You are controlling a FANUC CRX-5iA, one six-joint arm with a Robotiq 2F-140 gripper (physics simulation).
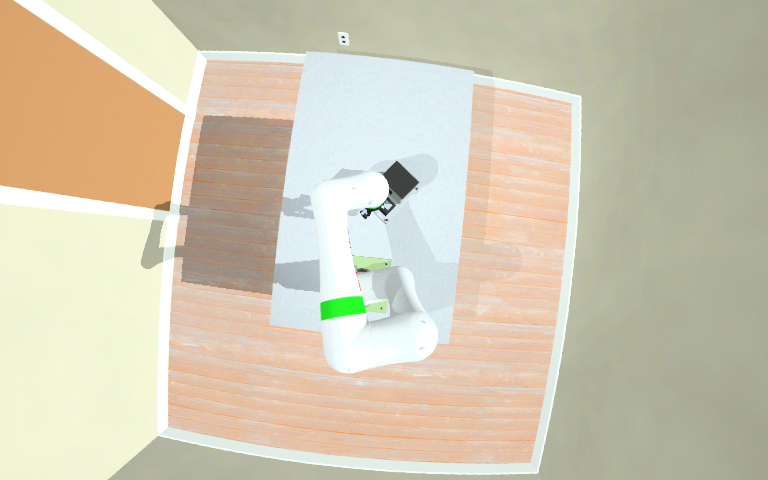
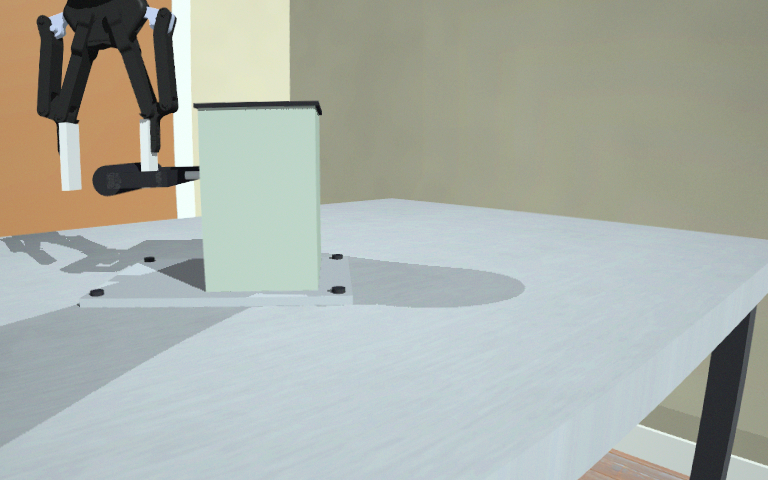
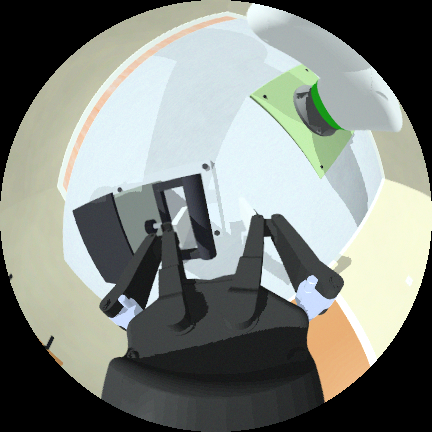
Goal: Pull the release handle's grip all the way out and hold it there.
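The release handle's black grip [image 2: 116,180] [image 3: 201,215] is a thick bar on a rectangular frame. It sticks out from a pale green housing [image 2: 260,198] [image 3: 132,210] with a black lid [image 1: 400,180] [image 2: 257,105] [image 3: 95,235]. A short metal rod shows between frame and housing. My gripper [image 2: 109,175] [image 3: 213,210] is open and points down, with white finger pads on either side of the grip bar. One pad is over the frame's opening, between bar and housing; the other is beyond the bar's outer side. The pad tips are around the grip's height. Contact cannot be made out.
The housing stands on a bolted base plate [image 2: 226,301] on the pale table [image 1: 385,113] [image 2: 453,367]. My white arm [image 1: 334,243] [image 3: 350,85] reaches over the table. Its green mounting plate [image 1: 373,262] [image 3: 277,97] is behind the handle's side.
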